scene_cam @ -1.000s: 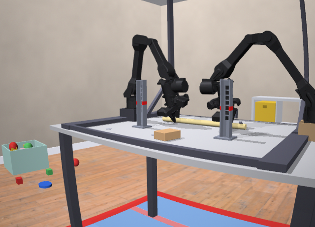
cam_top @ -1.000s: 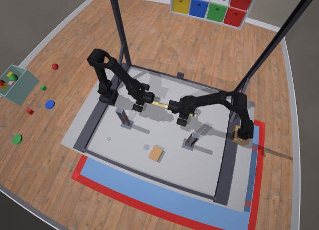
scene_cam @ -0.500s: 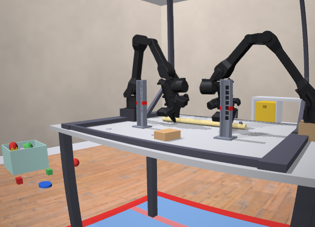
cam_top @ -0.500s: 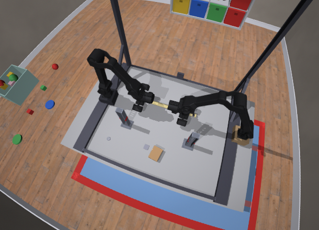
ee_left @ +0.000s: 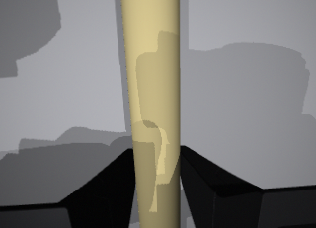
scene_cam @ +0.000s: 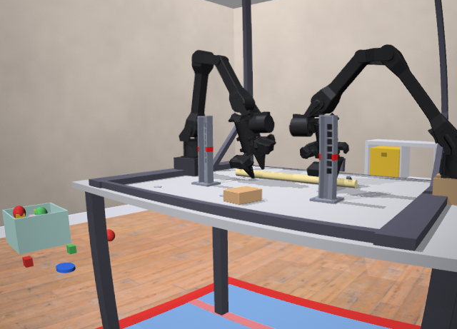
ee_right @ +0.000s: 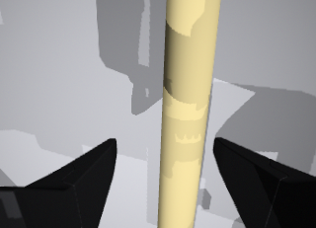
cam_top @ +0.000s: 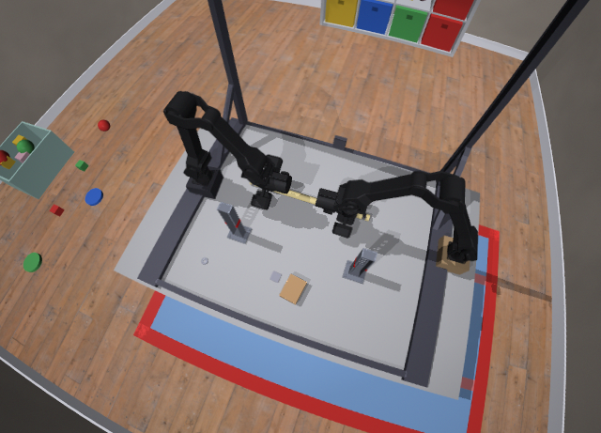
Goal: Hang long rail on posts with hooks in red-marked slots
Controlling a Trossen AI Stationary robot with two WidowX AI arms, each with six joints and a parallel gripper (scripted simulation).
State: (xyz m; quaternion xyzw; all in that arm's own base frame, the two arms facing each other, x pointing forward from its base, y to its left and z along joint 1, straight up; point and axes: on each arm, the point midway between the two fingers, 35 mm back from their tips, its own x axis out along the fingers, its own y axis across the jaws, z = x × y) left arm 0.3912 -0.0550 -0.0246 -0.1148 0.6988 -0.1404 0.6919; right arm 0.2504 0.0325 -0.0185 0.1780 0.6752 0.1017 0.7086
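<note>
The long pale yellow rail lies 150 mm to the left of my right hand, 20 mm below it and 10 mm ahead of it. From my right hand the other things lie so: tan box 320 mm ahead, 200 mm to the left, 30 mm below.
The long pale yellow rail is 15 cm to the right of my left hand and 2 cm below it. The rest, counted from my left hand: tan box 31 cm ahead, 10 cm to the right, 2 cm below.
</note>
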